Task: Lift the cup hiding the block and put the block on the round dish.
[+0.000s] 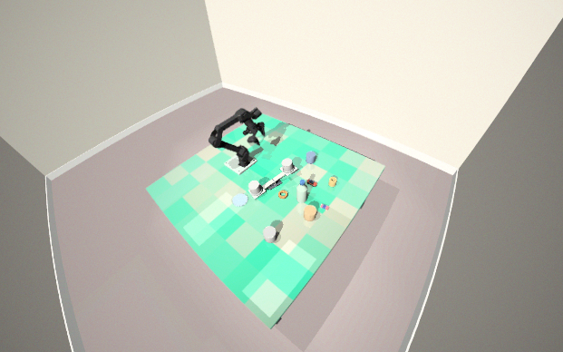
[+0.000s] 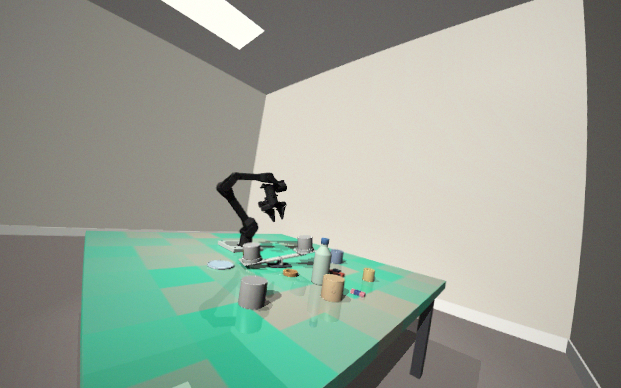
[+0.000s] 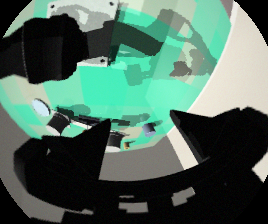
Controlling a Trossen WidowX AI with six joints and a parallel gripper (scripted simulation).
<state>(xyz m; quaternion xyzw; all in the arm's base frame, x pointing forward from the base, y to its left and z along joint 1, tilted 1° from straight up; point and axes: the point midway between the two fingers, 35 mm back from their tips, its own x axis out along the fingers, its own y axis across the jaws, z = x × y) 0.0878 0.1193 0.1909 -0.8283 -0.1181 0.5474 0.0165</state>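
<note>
Right now the grey block is 13 cm ahead of my gripper tip, 30 cm to the right of it and 14 cm below it. The rest, counted from my gripper tip: blue cup: 30 cm ahead, 16 cm to the left, 14 cm below; then bottle: 41 cm ahead, 21 cm to the right, 6 cm below; then light blue round dish: 7 cm ahead, 40 cm to the right, 17 cm below.
</note>
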